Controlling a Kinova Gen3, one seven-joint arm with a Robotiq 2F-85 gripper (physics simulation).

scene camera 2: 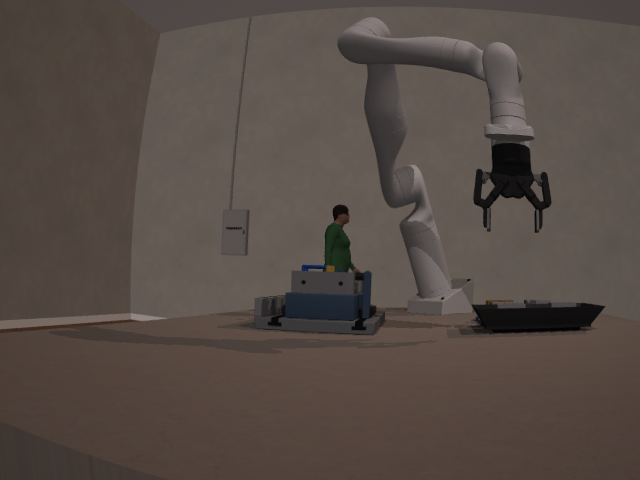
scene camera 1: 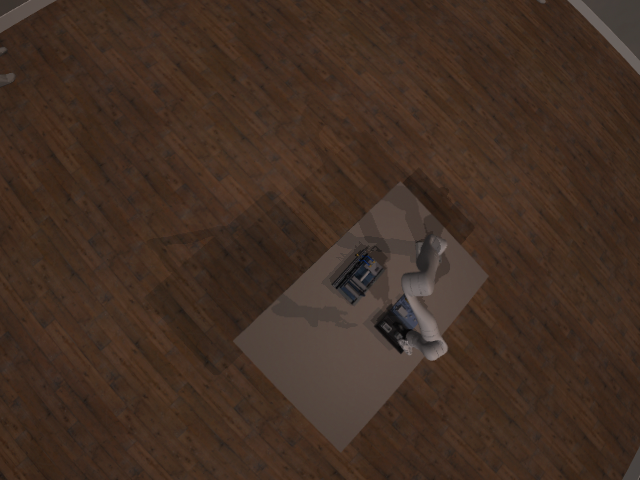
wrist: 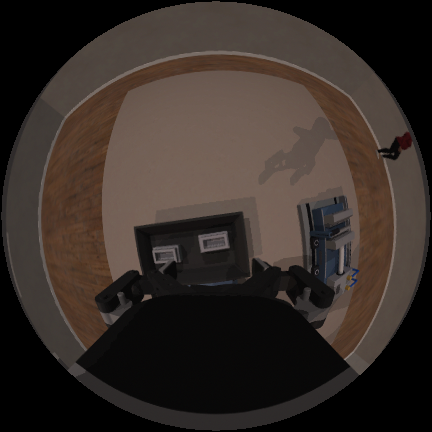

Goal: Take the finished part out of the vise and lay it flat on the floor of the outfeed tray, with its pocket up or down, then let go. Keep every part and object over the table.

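Frame: origin at the arm's base, x back, y right, z up, level; millimetres.
Where they show: gripper, fingertip midpoint: (scene camera 2: 513, 231) (scene camera 1: 398, 331) (wrist: 213, 268); arm's base, origin of the base link: (scene camera 2: 435, 290).
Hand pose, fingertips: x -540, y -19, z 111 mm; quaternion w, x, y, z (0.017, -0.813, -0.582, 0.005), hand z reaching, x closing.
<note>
Things, the pixels of their top centre, and the offset from my fingertips.
- grey vise, middle of its top: (scene camera 2: 330, 270) (wrist: 347, 253) (scene camera 1: 363, 277) dz -69, dx +152, dy +306 mm
- blue tray-like holder, middle of its top: (scene camera 1: 403, 311) dz -125, dx +121, dy -35 mm
- yellow piece, middle of its top: (scene camera 2: 499, 300) dz -125, dx +209, dy -54 mm
The black outfeed tray (scene camera 1: 387, 338) (scene camera 2: 537, 318) (wrist: 190, 223) stands on the table. Two light grey rectangular parts lie in it, pockets up and apart from each other: one part (scene camera 1: 386, 327) (wrist: 214, 242) is nearer the vise, and the other part (wrist: 166, 255) is nearer the far end. Both look flat on the floor of the tray. My gripper (scene camera 1: 406, 347) (scene camera 2: 512, 230) (wrist: 213, 268) is open and empty, pointing down high above the tray. The blue and grey vise (scene camera 1: 360, 279) (scene camera 2: 323, 304) (wrist: 330, 247) stands apart from the tray; a gap shows between its grey jaws in the wrist view.
A blue tray-like holder (scene camera 1: 404, 311) stands against the outfeed tray, on the side toward the arm's base, under the arm. A yellow piece (scene camera 2: 498, 301) shows behind the outfeed tray. A person in green (scene camera 2: 338, 242) stands beyond the table.
</note>
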